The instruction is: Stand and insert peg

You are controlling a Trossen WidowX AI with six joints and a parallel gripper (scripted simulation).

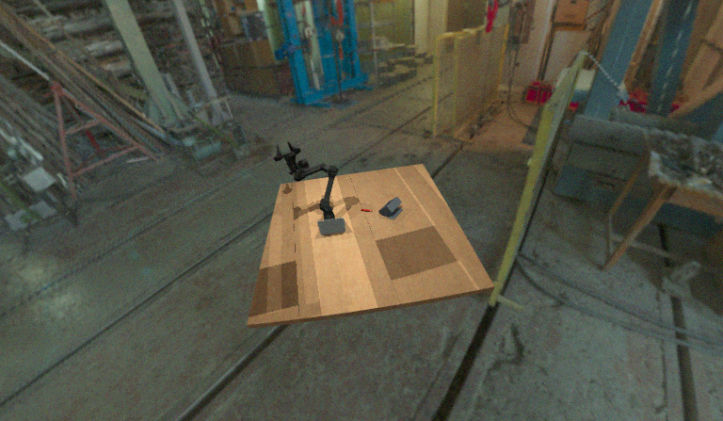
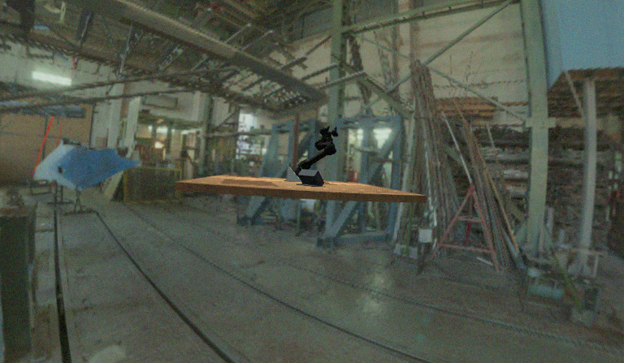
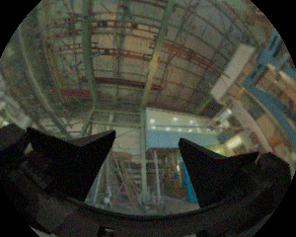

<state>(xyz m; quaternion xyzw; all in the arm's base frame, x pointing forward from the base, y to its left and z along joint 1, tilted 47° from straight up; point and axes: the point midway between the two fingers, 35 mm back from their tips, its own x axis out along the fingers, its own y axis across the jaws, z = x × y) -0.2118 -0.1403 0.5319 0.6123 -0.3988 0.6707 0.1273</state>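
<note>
The red peg is 55 cm ahead of my gripper tip, 51 cm below it and 16 cm to the right of it. Round my gripper tip: dark sloped panel 71 cm ahead, 47 cm below, 18 cm to the right.
</note>
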